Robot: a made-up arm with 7 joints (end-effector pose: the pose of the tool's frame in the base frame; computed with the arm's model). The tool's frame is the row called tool. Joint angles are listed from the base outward.
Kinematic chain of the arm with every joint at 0, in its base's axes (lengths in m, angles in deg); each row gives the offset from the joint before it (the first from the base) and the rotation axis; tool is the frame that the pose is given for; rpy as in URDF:
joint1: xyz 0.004 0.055 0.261 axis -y
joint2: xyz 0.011 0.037 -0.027 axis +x
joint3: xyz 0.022 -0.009 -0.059 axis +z
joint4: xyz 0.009 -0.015 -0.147 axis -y
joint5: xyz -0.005 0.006 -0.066 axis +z
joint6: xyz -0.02 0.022 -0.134 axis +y
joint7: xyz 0.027 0.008 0 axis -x
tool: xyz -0.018 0.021 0.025 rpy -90 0 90
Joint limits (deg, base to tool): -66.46..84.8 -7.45..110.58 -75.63..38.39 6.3..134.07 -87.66..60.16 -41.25..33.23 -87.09..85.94
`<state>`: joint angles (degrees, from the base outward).
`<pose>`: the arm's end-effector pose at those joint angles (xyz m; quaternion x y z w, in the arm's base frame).
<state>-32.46 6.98 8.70 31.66 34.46 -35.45 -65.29</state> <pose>-0.1250 0.1257 -0.1278 0.1405 -0.8988 0.1566 0.3846</pose>
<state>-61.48 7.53 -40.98 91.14 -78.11 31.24 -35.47</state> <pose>-0.1071 -0.0195 0.0090 -0.6751 -0.3582 -0.3169 0.5617</pose>
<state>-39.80 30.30 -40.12 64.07 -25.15 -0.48 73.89</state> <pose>-0.0361 0.1490 -0.1341 -0.7135 0.3785 0.4190 0.4149</pose>
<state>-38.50 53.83 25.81 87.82 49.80 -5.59 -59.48</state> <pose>0.0819 0.3227 0.0458 -0.1325 -0.9804 -0.0509 0.1368</pose>
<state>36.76 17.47 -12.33 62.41 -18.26 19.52 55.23</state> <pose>0.3768 0.1845 0.1510 -0.8762 -0.3349 -0.0067 0.3465</pose>
